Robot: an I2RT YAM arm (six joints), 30 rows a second.
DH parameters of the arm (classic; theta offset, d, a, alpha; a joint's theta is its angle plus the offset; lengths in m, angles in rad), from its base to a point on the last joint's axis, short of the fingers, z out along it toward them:
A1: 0 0.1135 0.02 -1.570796
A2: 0 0 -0.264 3.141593
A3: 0.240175 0 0.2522 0
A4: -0.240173 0 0.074 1.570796
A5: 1.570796 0 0 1.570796
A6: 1.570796 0.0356 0 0
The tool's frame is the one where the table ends.
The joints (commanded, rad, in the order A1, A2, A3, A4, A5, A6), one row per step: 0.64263, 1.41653, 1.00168, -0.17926, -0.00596, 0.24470; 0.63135, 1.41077, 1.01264, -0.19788, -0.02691, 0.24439; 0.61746, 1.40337, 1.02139, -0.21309, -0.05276, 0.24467; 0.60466, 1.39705, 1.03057, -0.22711, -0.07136, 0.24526; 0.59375, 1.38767, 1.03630, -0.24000, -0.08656, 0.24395; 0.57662, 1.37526, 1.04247, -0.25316, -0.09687, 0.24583; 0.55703, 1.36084, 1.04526, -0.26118, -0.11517, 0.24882
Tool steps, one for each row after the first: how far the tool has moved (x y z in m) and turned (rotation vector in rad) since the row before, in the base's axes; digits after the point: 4 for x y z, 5 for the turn. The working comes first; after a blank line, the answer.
Tool pose at each row, in the base's axes (x y z in m, rotation vector in rad; the steps are taken from these numbers as rounded here): 0.2549, 0.1911, 0.2692, -0.44042, 2.16655, 0.51013; 0.2559, 0.1883, 0.2729, -0.44147, 2.17100, 0.52489; 0.2569, 0.1847, 0.2768, -0.44143, 2.17324, 0.54481; 0.2580, 0.1813, 0.2805, -0.43775, 2.17428, 0.55812; 0.2581, 0.1779, 0.2841, -0.43601, 2.17344, 0.56811; 0.2588, 0.1724, 0.2886, -0.42062, 2.17075, 0.57225; 0.2594, 0.1664, 0.2931, -0.40595, 2.16488, 0.58501

0.0010, -0.0028, 0.0037, 0.00811, 0.00834, 0.00624; 0.0010, -0.0036, 0.0039, 0.01250, 0.00787, 0.00735; 0.0011, -0.0034, 0.0037, 0.00975, 0.00507, 0.00228; 0.0001, -0.0034, 0.0036, 0.00743, 0.00226, 0.00243; 0.0007, -0.0055, 0.0045, 0.00897, -0.00035, -0.00960; 0.0006, -0.0060, 0.0045, 0.01534, -0.00075, -0.00593
